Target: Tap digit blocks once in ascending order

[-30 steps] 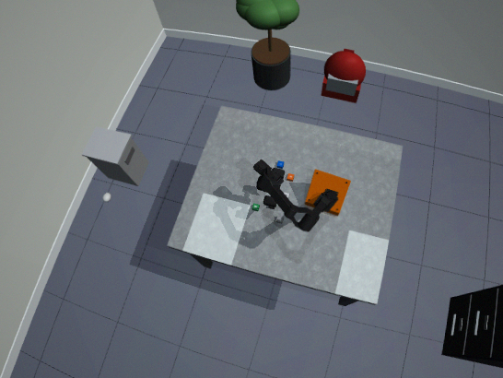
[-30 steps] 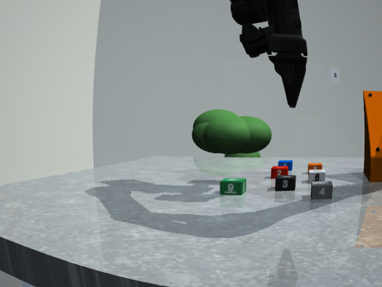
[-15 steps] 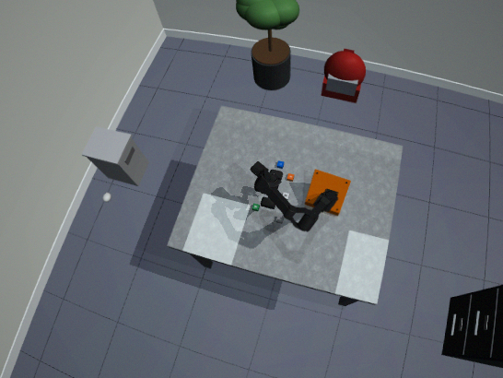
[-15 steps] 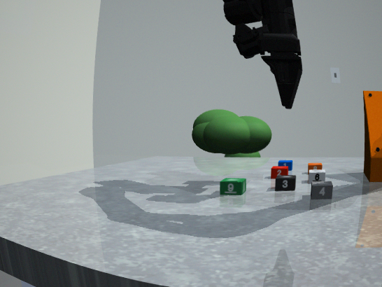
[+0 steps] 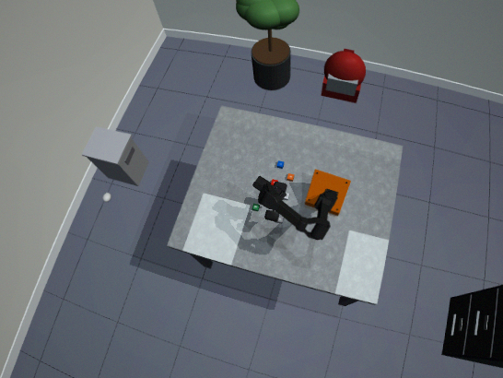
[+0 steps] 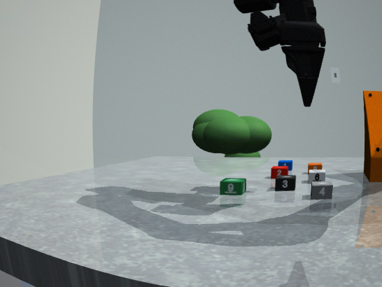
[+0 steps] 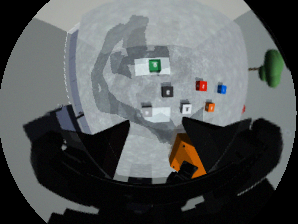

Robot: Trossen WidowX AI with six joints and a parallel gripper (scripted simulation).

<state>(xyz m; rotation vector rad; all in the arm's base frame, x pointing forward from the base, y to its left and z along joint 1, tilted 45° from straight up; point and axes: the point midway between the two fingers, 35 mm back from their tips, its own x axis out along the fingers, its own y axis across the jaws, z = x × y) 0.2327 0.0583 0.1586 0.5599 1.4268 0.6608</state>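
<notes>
Now: gripper tip 280 mm to the left of the blue 1 block, 120 mm above it and 70 mm short of it. Round my gripper tip: black 3 block: 120 mm below, 40 mm to the right, 40 mm ahead; grey 4 block: 120 mm below, 20 mm to the left, 20 mm behind; white 6 block: 120 mm below, 110 mm to the right, 10 mm behind.
</notes>
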